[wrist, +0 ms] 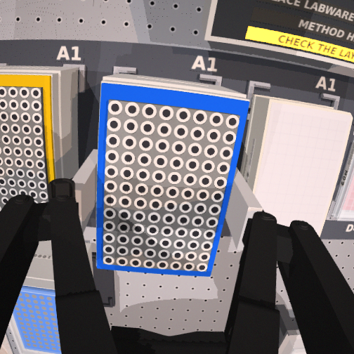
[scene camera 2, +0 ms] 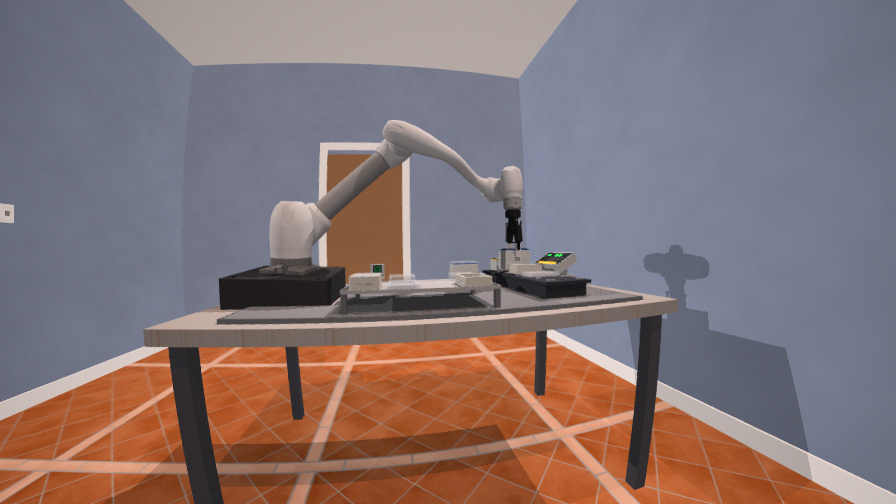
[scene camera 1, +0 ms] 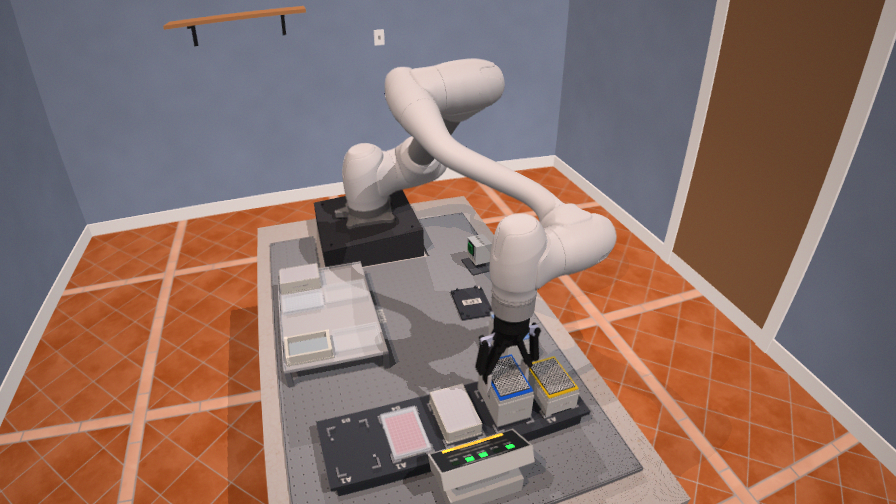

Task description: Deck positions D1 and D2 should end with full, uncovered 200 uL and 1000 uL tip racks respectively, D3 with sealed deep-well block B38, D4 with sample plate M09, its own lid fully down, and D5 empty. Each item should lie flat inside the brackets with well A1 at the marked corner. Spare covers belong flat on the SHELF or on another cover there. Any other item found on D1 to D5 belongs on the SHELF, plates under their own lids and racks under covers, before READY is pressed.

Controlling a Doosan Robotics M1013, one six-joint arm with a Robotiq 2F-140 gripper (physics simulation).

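My gripper (scene camera 1: 508,368) (scene camera 2: 516,245) (wrist: 162,173) is shut on the blue-rimmed, uncovered full tip rack (scene camera 1: 513,404) (scene camera 2: 506,258) (wrist: 165,165). It holds the rack upright at D2, very low over the brackets; contact with the deck cannot be told. The yellow-rimmed, uncovered tip rack (scene camera 1: 554,379) (wrist: 22,145) stands at D1. A pale block (scene camera 1: 455,410) (wrist: 302,160) sits at D3. A pink plate (scene camera 1: 406,432) (wrist: 351,195) lies at D4; its lid's fit is unclear. D5 on the black deck (scene camera 1: 355,443) is empty. The shelf (scene camera 1: 350,307) is at the left.
A pale box (scene camera 1: 299,278), clear cover (scene camera 1: 302,302) and cream-rimmed tray (scene camera 1: 308,346) are on the shelf. A covered blue rack (scene camera 2: 463,269) (wrist: 37,320) stands behind the gripper. A black plate (scene camera 1: 463,311), small screen device (scene camera 1: 479,249) and sloped console (scene camera 1: 482,476) are also on the table.
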